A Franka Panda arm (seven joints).
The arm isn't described. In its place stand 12 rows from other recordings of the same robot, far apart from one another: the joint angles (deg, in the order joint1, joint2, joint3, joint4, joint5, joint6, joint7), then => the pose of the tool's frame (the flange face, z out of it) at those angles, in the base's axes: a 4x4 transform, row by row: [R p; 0 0 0 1], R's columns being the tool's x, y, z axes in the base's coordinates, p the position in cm.
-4.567 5.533 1.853 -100.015 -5.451 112.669 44.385 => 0.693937 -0.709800 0.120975 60.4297; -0.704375 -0.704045 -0.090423 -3.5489; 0.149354 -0.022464 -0.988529 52.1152; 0 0 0 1
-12.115 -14.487 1.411 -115.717 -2.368 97.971 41.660 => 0.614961 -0.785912 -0.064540 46.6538; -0.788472 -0.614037 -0.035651 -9.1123; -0.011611 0.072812 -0.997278 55.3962; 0 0 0 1
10.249 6.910 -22.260 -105.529 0.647 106.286 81.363 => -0.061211 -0.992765 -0.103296 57.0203; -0.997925 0.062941 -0.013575 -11.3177; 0.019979 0.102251 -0.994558 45.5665; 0 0 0 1
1.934 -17.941 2.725 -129.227 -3.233 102.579 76.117 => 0.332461 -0.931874 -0.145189 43.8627; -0.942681 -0.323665 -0.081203 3.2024; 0.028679 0.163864 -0.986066 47.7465; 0 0 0 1
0.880 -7.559 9.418 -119.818 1.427 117.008 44.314 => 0.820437 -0.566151 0.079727 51.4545; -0.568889 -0.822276 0.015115 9.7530; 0.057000 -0.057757 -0.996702 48.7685; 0 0 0 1
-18.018 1.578 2.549 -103.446 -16.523 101.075 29.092 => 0.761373 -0.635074 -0.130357 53.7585; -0.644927 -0.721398 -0.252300 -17.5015; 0.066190 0.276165 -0.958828 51.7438; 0 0 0 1
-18.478 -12.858 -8.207 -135.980 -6.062 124.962 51.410 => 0.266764 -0.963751 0.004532 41.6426; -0.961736 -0.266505 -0.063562 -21.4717; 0.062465 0.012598 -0.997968 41.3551; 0 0 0 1
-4.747 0.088 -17.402 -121.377 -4.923 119.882 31.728 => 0.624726 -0.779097 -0.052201 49.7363; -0.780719 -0.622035 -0.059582 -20.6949; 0.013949 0.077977 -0.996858 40.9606; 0 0 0 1
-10.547 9.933 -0.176 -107.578 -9.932 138.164 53.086 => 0.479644 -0.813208 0.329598 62.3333; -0.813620 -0.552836 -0.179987 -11.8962; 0.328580 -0.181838 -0.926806 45.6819; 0 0 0 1
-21.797 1.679 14.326 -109.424 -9.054 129.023 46.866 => 0.598550 -0.745044 0.294360 59.0484; -0.739348 -0.655230 -0.155044 -8.3200; 0.308388 -0.124832 -0.943034 51.1253; 0 0 0 1
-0.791 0.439 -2.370 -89.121 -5.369 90.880 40.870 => 0.718514 -0.695284 0.017798 55.7320; -0.691033 -0.716553 -0.095000 -4.0583; 0.078805 0.055960 -0.995318 62.9331; 0 0 0 1
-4.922 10.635 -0.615 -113.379 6.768 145.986 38.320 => 0.614346 -0.691083 0.380767 62.2400; -0.754589 -0.655619 0.027552 -6.1605; 0.230597 -0.304249 -0.924260 41.5554; 0 0 0 1
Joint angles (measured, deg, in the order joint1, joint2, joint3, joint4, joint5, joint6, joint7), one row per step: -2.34, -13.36, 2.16, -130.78, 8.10, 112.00, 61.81; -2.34, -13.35, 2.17, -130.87, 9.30, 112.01, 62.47; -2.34, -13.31, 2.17, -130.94, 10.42, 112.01, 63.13; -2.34, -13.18, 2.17, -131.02, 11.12, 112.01, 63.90; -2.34, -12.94, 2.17, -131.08, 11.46, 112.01, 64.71; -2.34, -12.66, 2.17, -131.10, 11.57, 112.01, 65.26; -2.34, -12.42, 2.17, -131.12, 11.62, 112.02, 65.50; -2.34, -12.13, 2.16, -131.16, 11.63, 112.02, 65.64; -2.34, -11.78, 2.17, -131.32, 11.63, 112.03, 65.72; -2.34, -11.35, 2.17, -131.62, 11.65, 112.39, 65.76; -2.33, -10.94, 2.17, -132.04, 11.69, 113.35, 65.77; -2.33, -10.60, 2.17, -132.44, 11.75, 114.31, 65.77; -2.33, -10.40, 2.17, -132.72, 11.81, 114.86, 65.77
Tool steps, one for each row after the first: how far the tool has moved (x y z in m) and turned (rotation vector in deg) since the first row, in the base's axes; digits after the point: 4 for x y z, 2 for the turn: -0.0002, 0.0014, -0.0006, 1.00, 0.17, -1.20; -0.0003, 0.0027, -0.0013, 1.94, 0.37, -2.37; -0.0003, 0.0035, -0.0029, 2.49, 0.69, -3.45; 0.0000, 0.0039, -0.0052, 2.71, 1.12, -4.42; 0.0004, 0.0040, -0.0076, 2.76, 1.50, -5.02; 0.0008, 0.0040, -0.0097, 2.78, 1.79, -5.28; 0.0011, 0.0039, -0.0124, 2.77, 2.14, -5.44; 0.0010, 0.0040, -0.0164, 2.75, 2.65, -5.53; 0.0012, 0.0038, -0.0218, 2.73, 3.03, -5.65; 0.0020, 0.0035, -0.0272, 2.69, 2.92, -5.83; 0.0027, 0.0031, -0.0319, 2.66, 2.71, -6.02; 0.0028, 0.0029, -0.0350, 2.67, 2.65, -6.14
